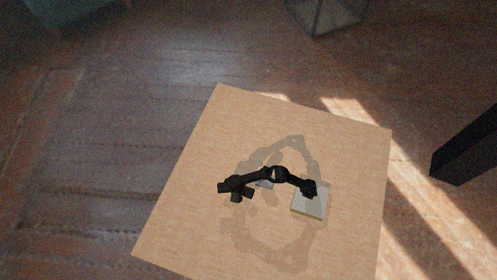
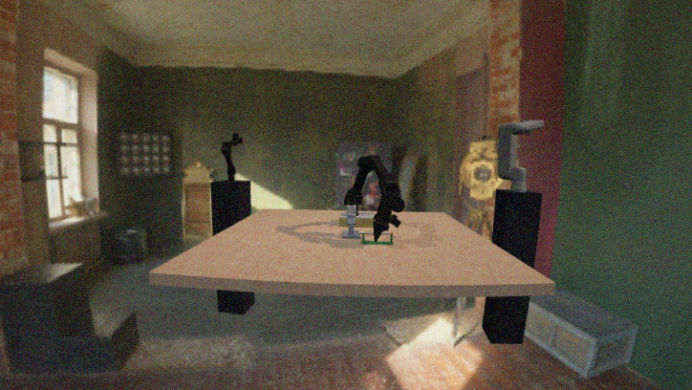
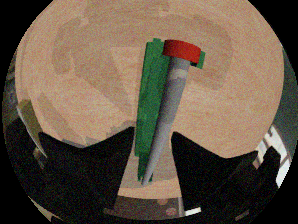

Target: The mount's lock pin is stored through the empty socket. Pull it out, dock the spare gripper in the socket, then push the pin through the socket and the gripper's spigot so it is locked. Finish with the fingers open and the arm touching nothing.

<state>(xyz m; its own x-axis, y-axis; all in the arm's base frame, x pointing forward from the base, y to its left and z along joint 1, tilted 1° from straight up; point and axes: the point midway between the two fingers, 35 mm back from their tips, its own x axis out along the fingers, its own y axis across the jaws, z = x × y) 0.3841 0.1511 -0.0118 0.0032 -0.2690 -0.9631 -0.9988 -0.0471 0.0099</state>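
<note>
My gripper tip is now 10 mm to the right of the green pin cradle and 10 mm below it. Also, from my gripper tip: spare gripper 120 mm to the right, 110 mm behind, 110 mm above; then grey mount socket 120 mm to the right, 110 mm behind, 40 mm above.
</note>
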